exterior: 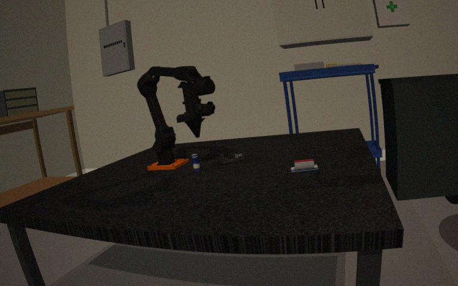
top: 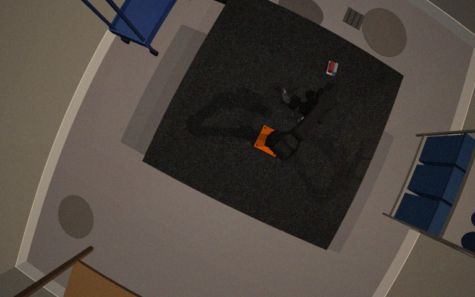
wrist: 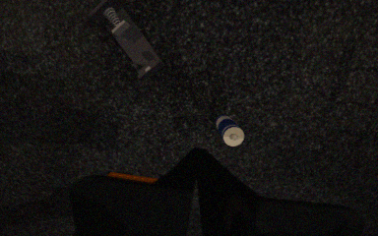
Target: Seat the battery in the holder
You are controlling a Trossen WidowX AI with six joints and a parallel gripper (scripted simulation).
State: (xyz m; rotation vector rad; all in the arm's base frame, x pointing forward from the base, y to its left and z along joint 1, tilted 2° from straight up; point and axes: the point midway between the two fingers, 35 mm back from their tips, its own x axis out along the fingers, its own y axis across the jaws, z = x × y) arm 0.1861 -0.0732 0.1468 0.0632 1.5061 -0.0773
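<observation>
Right now the battery is 90 mm below my gripper tip, 40 mm to the right of it and 10 mm behind it.
</observation>
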